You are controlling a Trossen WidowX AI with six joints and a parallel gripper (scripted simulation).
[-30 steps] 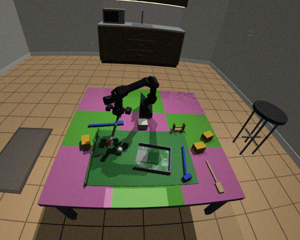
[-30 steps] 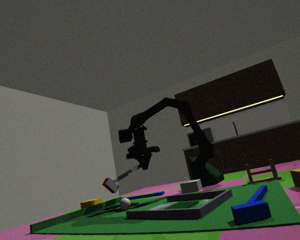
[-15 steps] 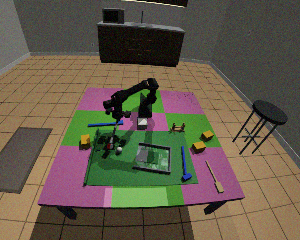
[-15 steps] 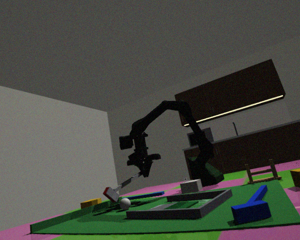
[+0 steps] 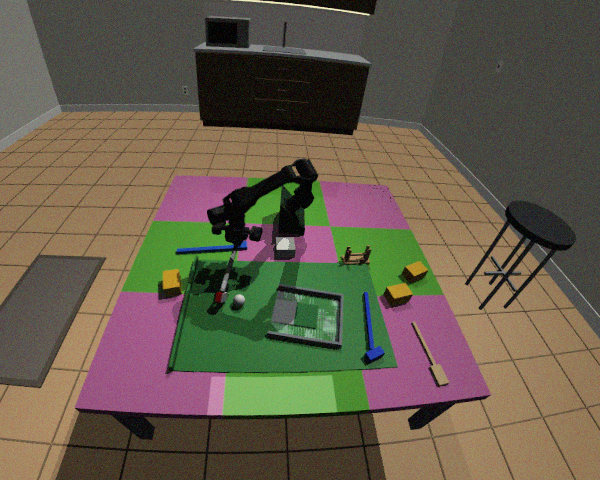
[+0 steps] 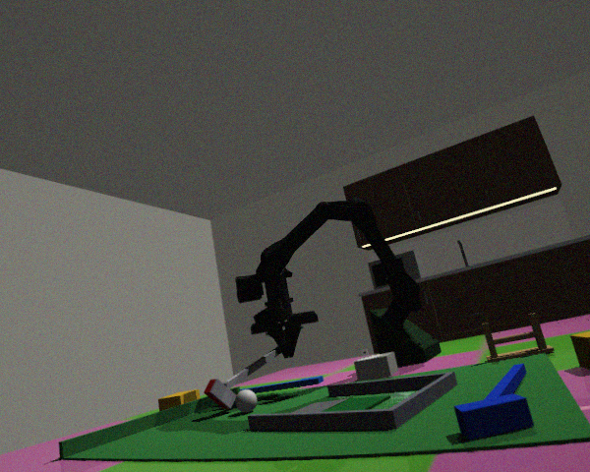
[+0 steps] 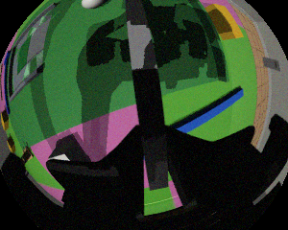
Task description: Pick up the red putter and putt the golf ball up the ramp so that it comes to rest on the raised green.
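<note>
My gripper tip is 110 mm short of the red putter and 30 mm to the left of it. From my gripper tip the other things lie so: grey frame: 290 mm ahead, 260 mm to the left, 70 mm below; then white golf ball: 220 mm ahead, 60 mm below; then green mat: 260 mm ahead, 160 mm to the left, 80 mm below.
</note>
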